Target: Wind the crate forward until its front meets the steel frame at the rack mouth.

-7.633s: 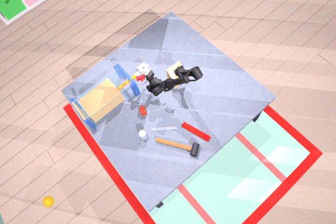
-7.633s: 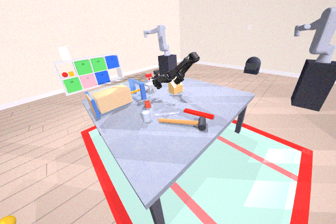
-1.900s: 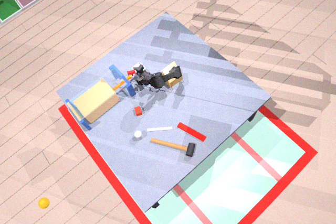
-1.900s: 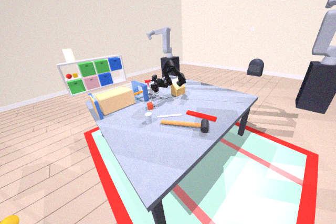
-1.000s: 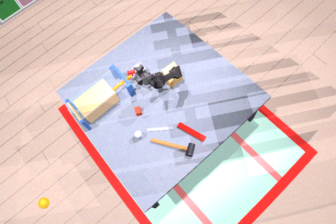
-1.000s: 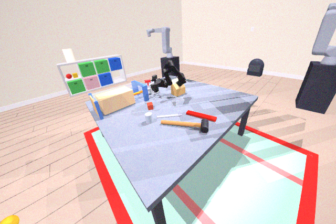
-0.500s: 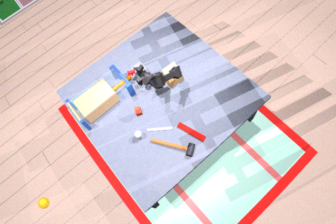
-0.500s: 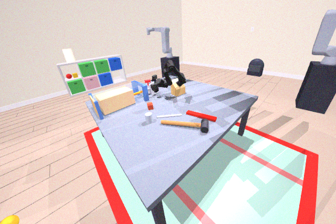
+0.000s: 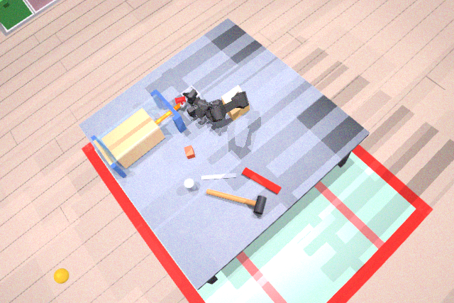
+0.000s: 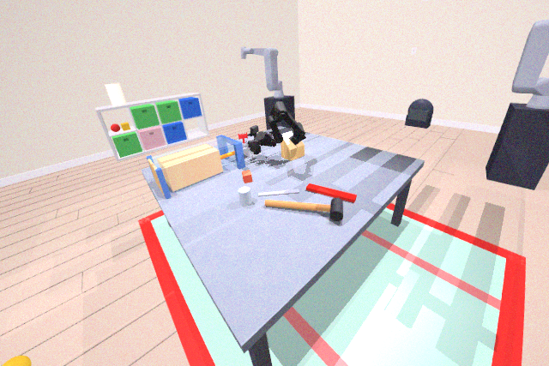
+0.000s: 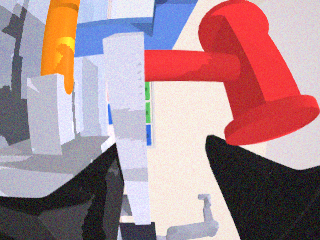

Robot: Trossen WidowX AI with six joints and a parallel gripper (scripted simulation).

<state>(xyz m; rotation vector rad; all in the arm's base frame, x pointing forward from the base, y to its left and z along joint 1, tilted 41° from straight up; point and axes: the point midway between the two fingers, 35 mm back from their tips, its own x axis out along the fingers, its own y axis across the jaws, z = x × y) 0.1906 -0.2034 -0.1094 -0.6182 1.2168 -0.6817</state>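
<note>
The white crank handle lies 20 mm to the left of my gripper tip, 10 mm below it and 10 mm ahead of it. From my gripper tip the other things lie so: white bar 470 mm to the left, 200 mm ahead, 130 mm below; then red knob 40 mm ahead, 30 mm to the left, 20 mm above; then white winch 100 mm below, 70 mm behind, 20 mm to the right.
</note>
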